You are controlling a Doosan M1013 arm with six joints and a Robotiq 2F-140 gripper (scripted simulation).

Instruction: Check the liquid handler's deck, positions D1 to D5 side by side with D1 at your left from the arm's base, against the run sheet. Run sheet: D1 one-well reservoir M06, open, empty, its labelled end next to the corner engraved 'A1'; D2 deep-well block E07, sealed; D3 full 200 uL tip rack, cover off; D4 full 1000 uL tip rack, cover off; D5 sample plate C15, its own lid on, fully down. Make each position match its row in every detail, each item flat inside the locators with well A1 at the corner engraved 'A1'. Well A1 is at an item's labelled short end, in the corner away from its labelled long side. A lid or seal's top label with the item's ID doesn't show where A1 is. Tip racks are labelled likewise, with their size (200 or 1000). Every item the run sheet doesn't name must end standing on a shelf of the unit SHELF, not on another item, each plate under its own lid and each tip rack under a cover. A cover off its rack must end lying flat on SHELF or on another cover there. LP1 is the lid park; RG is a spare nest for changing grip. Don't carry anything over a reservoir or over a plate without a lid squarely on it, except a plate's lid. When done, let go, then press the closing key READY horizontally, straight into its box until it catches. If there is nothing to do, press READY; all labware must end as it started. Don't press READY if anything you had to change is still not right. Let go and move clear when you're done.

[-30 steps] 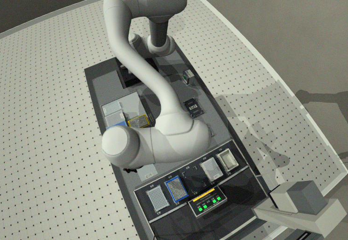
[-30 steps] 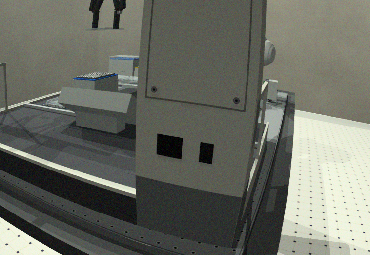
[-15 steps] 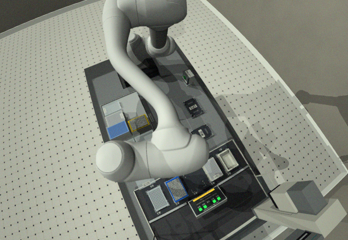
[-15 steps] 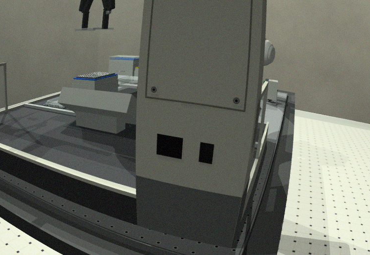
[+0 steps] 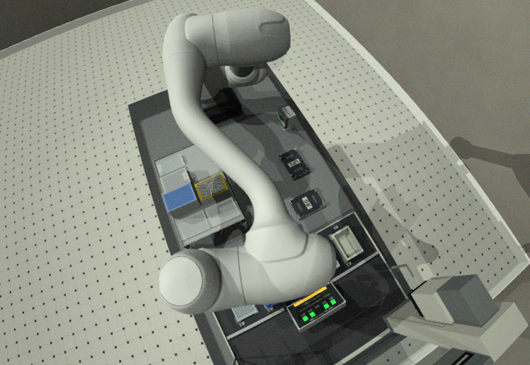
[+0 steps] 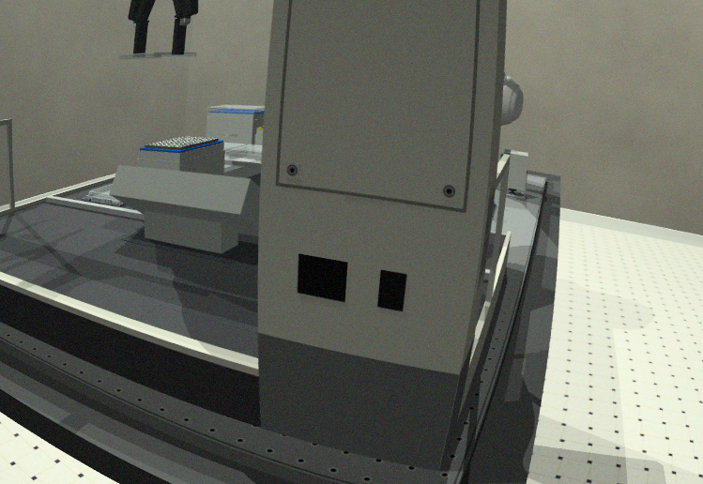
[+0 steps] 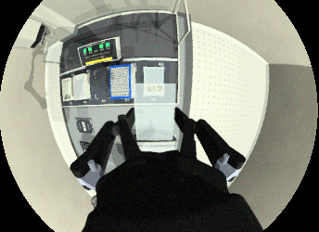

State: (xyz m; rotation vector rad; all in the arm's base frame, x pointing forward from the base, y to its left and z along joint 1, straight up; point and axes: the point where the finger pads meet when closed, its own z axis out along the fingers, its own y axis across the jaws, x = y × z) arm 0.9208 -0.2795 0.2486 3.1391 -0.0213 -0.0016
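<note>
Right now the white well plate is 26 cm below my hand and 8 cm ahead of it. From my hand the other things lie so: flat lid: 2 cm below; sealed deep-well block: 37 cm to the left, 24 cm below, 8 cm ahead; blue-rimmed tip rack: 20 cm below, 13 cm to the left, 8 cm ahead.
</note>
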